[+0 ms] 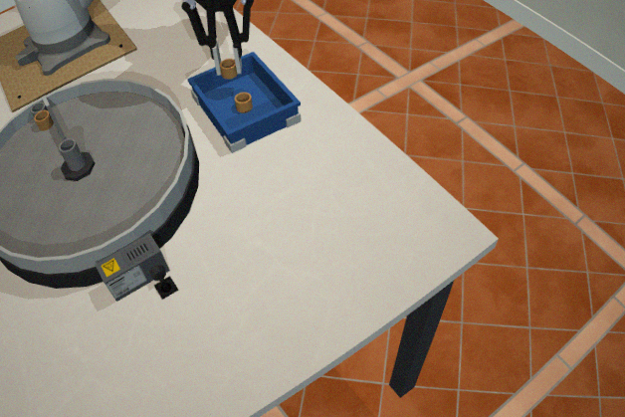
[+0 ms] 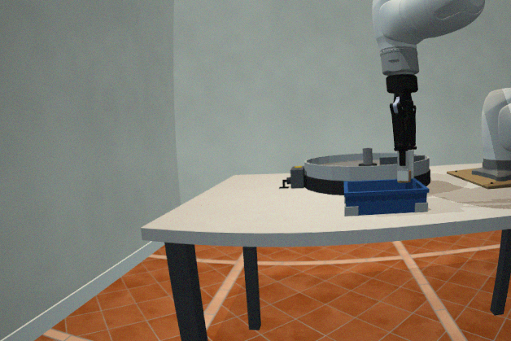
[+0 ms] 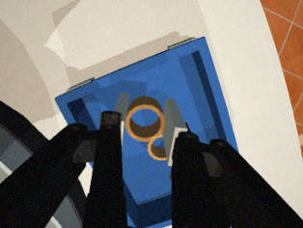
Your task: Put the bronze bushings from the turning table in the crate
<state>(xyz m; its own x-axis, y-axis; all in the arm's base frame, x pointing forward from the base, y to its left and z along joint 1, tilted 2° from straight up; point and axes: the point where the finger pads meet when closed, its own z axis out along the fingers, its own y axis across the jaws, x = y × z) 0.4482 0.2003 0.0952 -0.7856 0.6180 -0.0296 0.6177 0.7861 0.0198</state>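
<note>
My hand is 5 cm short of the crate, 1 cm to the left of it and 7 cm above it.
</note>
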